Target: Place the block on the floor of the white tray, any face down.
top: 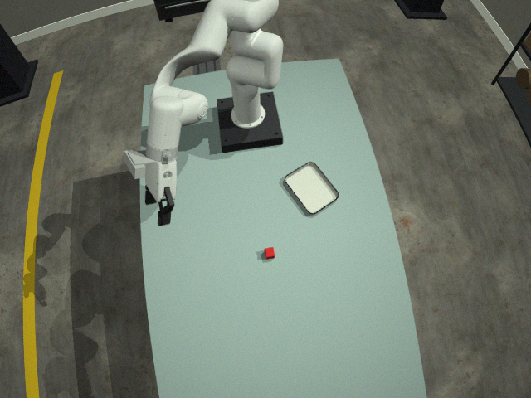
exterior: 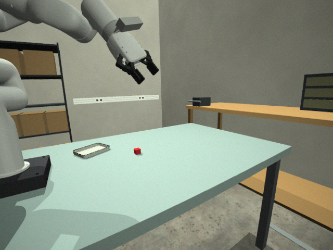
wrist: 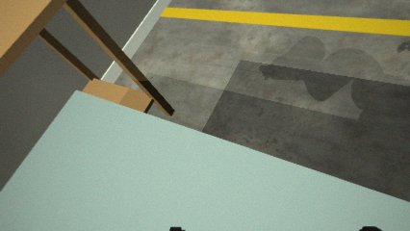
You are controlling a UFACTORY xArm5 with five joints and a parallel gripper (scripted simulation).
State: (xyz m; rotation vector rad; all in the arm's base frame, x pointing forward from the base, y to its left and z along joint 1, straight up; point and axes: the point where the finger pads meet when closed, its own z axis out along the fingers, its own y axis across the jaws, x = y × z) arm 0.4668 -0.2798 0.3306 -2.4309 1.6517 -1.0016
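The red block is 360 mm below my hand, 260 mm to the left of it and 50 mm ahead of it. Round my hand: white tray 450 mm to the left, 370 mm below, 150 mm behind.
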